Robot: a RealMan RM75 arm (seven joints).
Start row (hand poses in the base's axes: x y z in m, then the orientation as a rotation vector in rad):
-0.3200, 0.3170, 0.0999, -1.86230, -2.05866, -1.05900
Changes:
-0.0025, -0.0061, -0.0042, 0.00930, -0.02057, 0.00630
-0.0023, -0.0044, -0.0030, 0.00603, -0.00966, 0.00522
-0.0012, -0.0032, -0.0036, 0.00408, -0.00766, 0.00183
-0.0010, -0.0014, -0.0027, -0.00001, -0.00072, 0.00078
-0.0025, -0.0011, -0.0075, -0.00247, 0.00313, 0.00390
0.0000, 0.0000, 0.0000, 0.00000, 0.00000, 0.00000
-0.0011, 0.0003, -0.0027, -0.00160, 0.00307, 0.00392
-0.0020, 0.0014, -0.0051, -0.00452, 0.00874, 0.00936
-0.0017, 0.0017, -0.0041, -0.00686, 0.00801, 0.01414
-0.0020, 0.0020, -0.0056, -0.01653, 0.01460, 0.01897
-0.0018, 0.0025, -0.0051, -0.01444, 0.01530, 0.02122
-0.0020, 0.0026, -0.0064, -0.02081, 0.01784, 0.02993
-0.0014, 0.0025, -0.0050, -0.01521, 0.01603, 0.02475
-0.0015, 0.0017, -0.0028, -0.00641, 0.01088, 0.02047
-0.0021, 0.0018, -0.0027, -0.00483, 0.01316, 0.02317
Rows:
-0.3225, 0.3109, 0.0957, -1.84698, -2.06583, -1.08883
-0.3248, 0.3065, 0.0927, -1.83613, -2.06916, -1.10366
-0.3260, 0.3033, 0.0891, -1.83064, -2.07080, -1.11538
-0.3270, 0.3019, 0.0864, -1.82955, -2.07174, -1.11601
-0.3295, 0.3008, 0.0789, -1.82640, -2.07500, -1.10942
-0.3295, 0.3008, 0.0789, -1.82640, -2.07500, -1.10942
-0.3306, 0.3011, 0.0762, -1.82282, -2.07748, -1.10362
-0.3326, 0.3025, 0.0711, -1.81480, -2.08321, -1.08760
-0.3343, 0.3042, 0.0670, -1.80175, -2.09461, -1.06926
-0.3363, 0.3062, 0.0614, -1.78798, -2.11399, -1.03402
-0.3381, 0.3087, 0.0563, -1.77029, -2.13211, -0.99924
-0.3401, 0.3113, 0.0499, -1.74462, -2.15939, -0.95382
-0.3415, 0.3138, 0.0449, -1.72226, -2.17873, -0.91668
-0.3430, 0.3155, 0.0421, -1.70060, -2.19065, -0.89425
-0.3451, 0.3173, 0.0394, -1.67498, -2.20121, -0.87031

